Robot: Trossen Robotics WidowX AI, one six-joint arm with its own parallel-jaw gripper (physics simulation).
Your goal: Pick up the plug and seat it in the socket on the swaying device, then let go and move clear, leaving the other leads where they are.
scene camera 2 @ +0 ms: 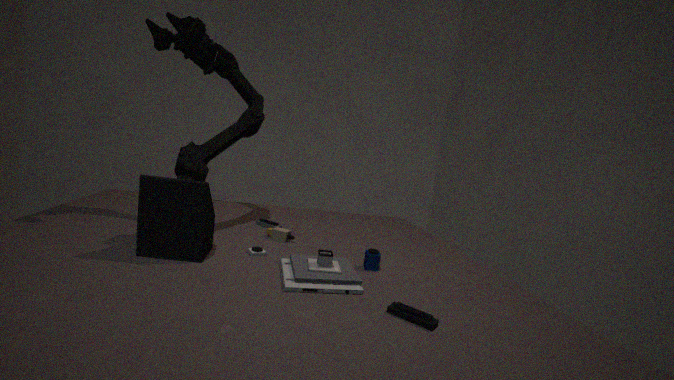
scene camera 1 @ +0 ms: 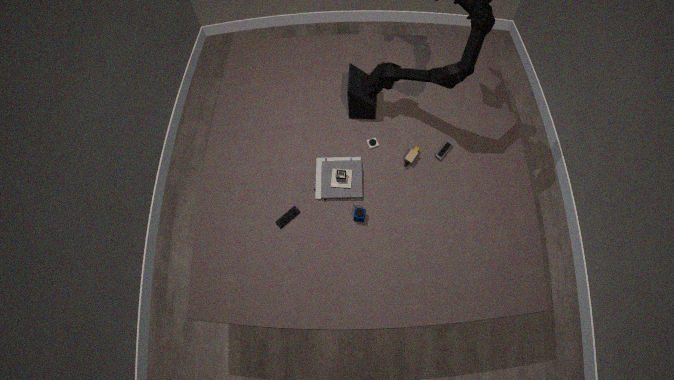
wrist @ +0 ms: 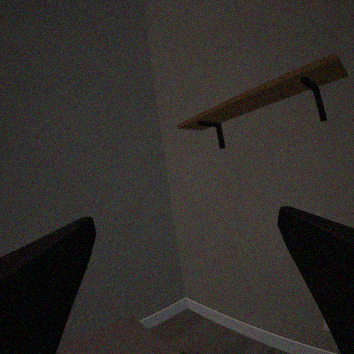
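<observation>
A cream block with a yellow tip and a dark end (scene camera 1: pixel 412 156) (scene camera 2: pixel 280 234), which looks like the plug, lies on the floor right of the device in scene view 1. The device is a grey plate (scene camera 1: pixel 327 190) (scene camera 2: pixel 300 272) on a white base. On its middle stands a small grey box with a dark-rimmed opening (scene camera 1: pixel 341 175) (scene camera 2: pixel 325 257), which looks like the socket. My gripper (scene camera 2: pixel 157 17) (wrist: pixel 186 221) is open and empty, raised high above the floor and far from the plug and the device. Its fingertips are cut off at the top of scene view 1.
A white square with a black disc (scene camera 1: pixel 372 143) (scene camera 2: pixel 257 250), a grey-and-black bar (scene camera 1: pixel 443 150) (scene camera 2: pixel 267 223), a blue block (scene camera 1: pixel 359 214) (scene camera 2: pixel 372 260) and a black bar (scene camera 1: pixel 288 217) (scene camera 2: pixel 412 315) lie around the device. A wooden wall shelf (wrist: pixel 265 95) shows in the wrist view.
</observation>
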